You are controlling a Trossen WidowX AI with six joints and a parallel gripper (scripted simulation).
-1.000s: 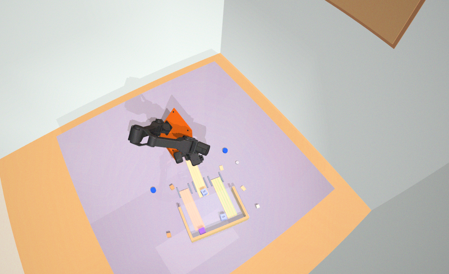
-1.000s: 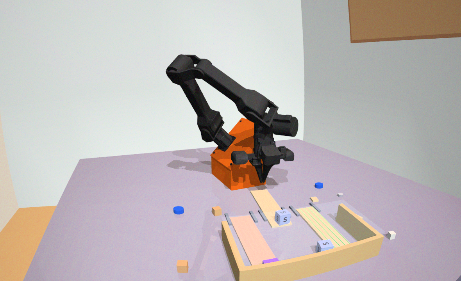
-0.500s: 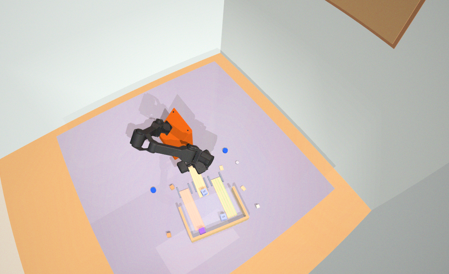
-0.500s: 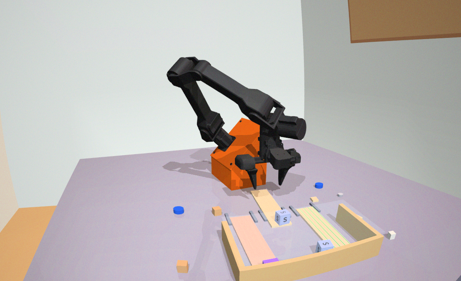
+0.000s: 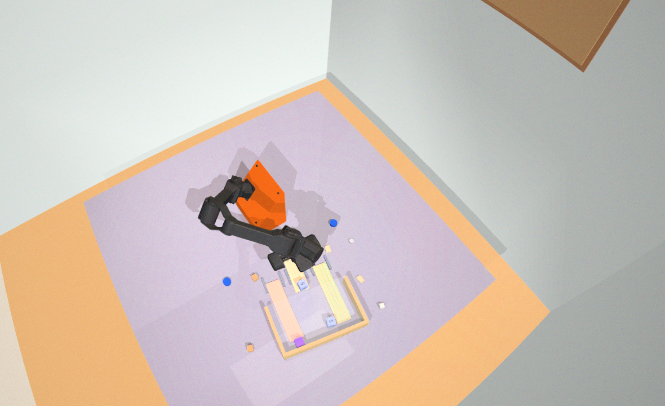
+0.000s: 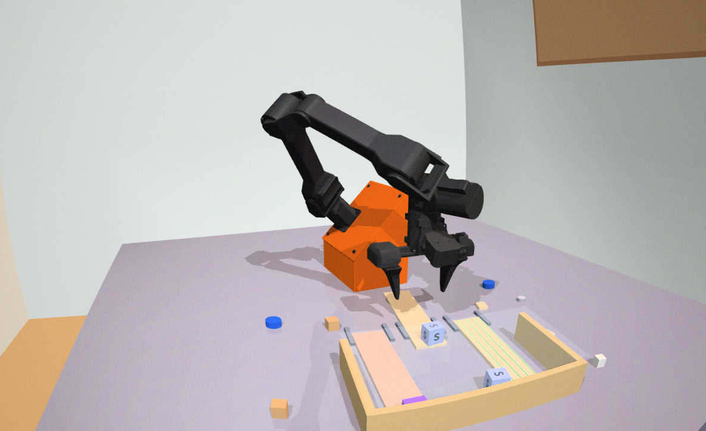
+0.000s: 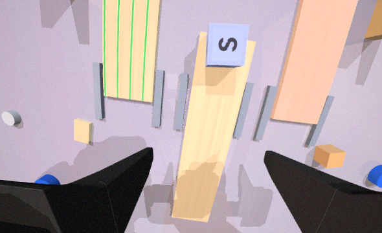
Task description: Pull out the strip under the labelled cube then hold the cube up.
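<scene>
Now: gripper tip 50 mm above the tan strip and 20 mm past it.
</scene>
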